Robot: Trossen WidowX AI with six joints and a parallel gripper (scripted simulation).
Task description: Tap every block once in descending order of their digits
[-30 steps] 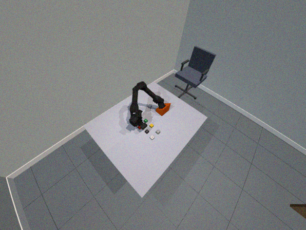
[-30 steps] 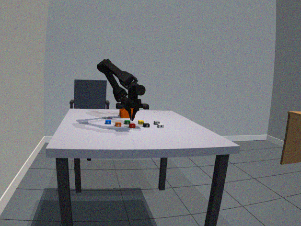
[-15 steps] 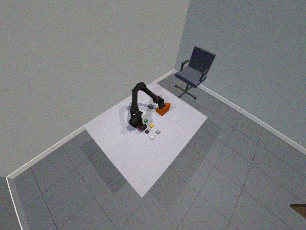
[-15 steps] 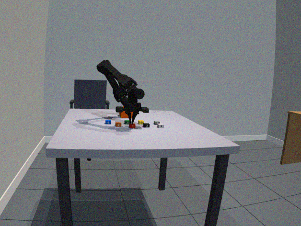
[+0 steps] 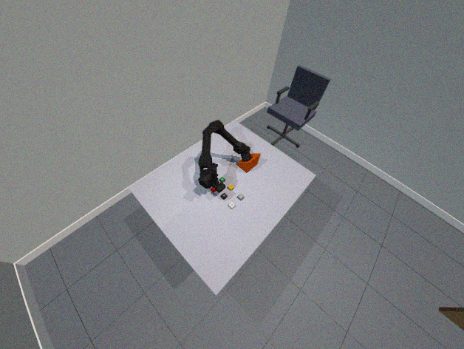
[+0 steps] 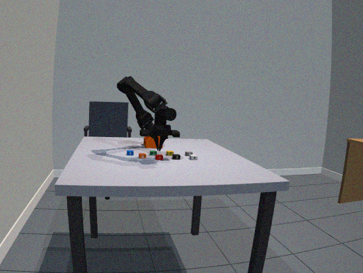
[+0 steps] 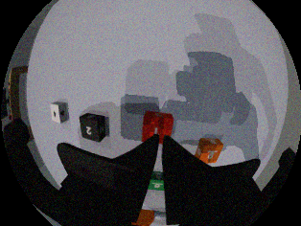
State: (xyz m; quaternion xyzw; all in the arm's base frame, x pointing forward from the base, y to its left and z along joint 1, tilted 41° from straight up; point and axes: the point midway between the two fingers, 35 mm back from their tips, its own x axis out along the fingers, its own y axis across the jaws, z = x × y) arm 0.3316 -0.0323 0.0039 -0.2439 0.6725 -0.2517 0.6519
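My gripper tip is 30 mm above the red block. The rest, counted from my gripper tip: black block: 20 mm behind, 90 mm to the left, 30 mm below; green block: 100 mm behind, 10 mm to the right, 30 mm below; orange block: 30 mm behind, 70 mm to the right, 30 mm below.
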